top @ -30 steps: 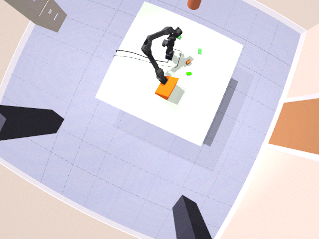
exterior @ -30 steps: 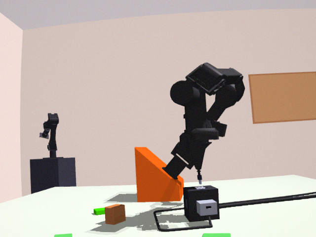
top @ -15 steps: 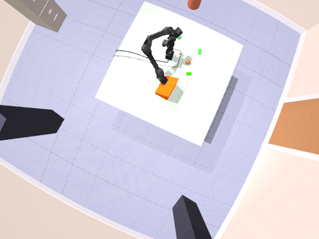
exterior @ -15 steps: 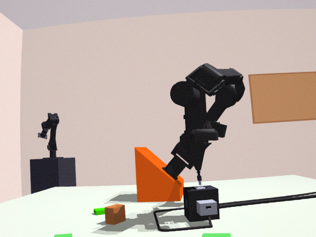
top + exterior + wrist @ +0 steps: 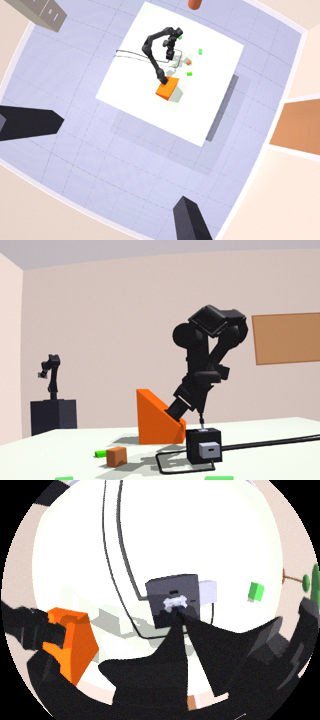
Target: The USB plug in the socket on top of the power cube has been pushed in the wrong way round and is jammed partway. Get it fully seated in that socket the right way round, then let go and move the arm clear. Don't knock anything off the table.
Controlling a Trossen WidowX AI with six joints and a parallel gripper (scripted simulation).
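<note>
Now: the USB plug 20 mm below my gripper tip. From my gripper tip the other things lie so: brown block: 210 mm to the right, 100 mm below, 50 mm ahead; then USB socket: 50 mm below.
</note>
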